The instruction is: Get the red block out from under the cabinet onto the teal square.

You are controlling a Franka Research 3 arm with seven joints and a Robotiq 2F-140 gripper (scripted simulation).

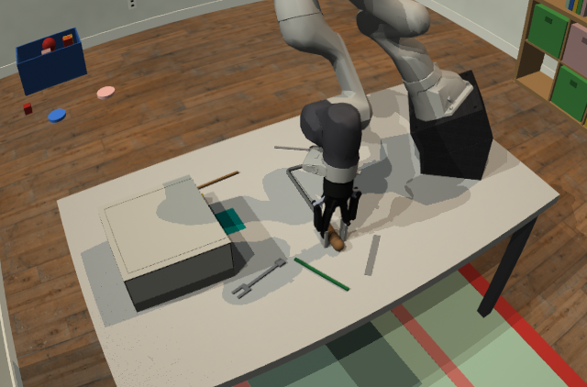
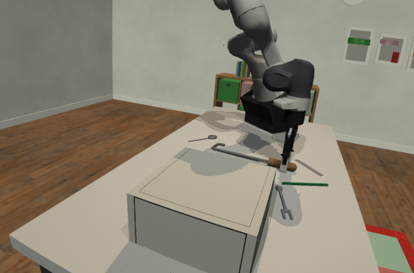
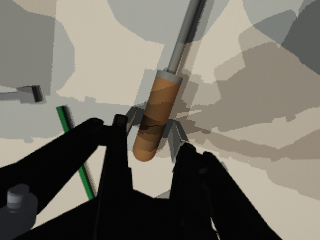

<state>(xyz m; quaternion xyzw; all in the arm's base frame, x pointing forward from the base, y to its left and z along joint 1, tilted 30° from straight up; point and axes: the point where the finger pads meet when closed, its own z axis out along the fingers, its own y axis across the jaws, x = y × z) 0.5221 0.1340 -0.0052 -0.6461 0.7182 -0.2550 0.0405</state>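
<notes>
Right now my hand is 60 mm past the grey strip, 100 mm to the right of it and 30 mm above it. From my hand the other things lie so: tool with grey shaft: 60 mm behind, 140 mm to the right, 20 mm below; grey forked tool: 230 mm ahead, 30 mm below; green stick: 100 mm ahead, 80 mm to the left, 30 mm below.
</notes>
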